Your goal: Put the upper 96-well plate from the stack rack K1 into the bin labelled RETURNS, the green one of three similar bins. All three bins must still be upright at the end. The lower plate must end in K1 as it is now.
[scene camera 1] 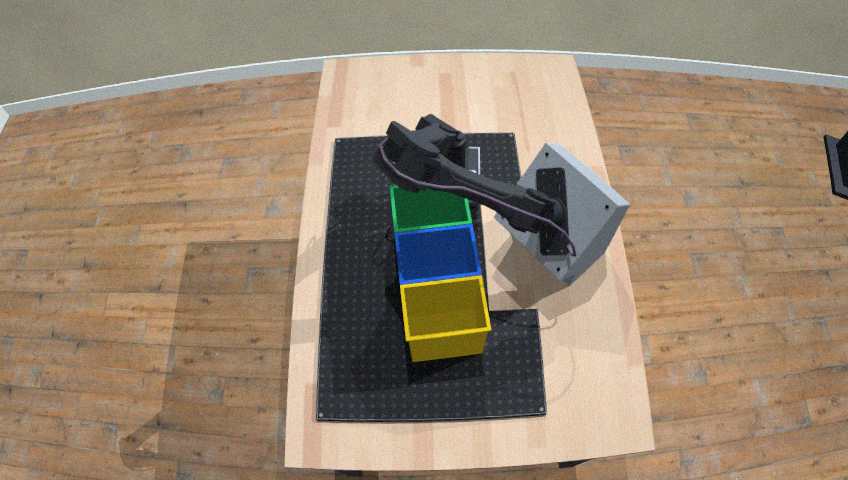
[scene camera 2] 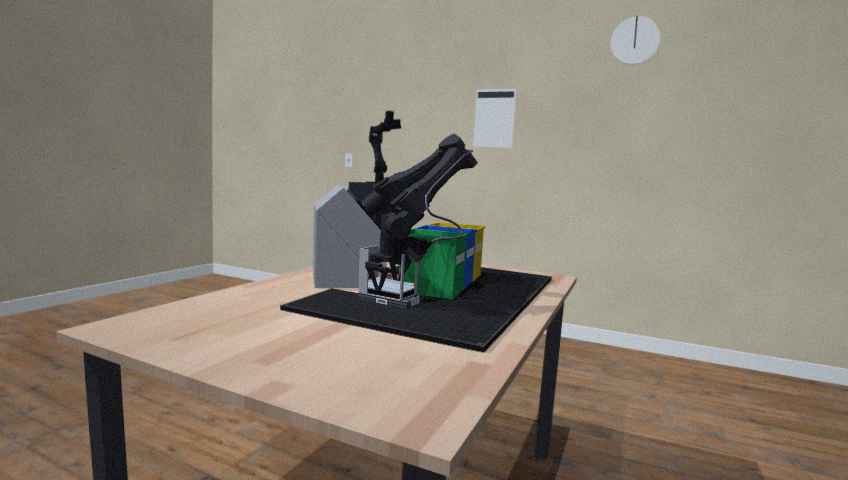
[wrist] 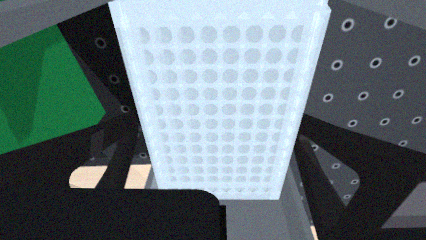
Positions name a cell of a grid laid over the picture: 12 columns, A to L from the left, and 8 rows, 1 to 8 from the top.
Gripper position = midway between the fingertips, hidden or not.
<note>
I see my gripper (scene camera 2: F5), a green bin (scene camera 2: G5), a white 96-well plate (wrist: G5), a yellow bin (scene camera 1: G6) and a blue bin (scene camera 1: G5).
The green bin is seen too in scene camera 1 (scene camera 1: G4). The blue bin also shows in scene camera 2 (scene camera 2: G4). My gripper also shows in the wrist view (wrist: G5). The wrist view misses the yellow bin: it is out of frame. The wrist view does not show the blue bin: it is out of frame.
</note>
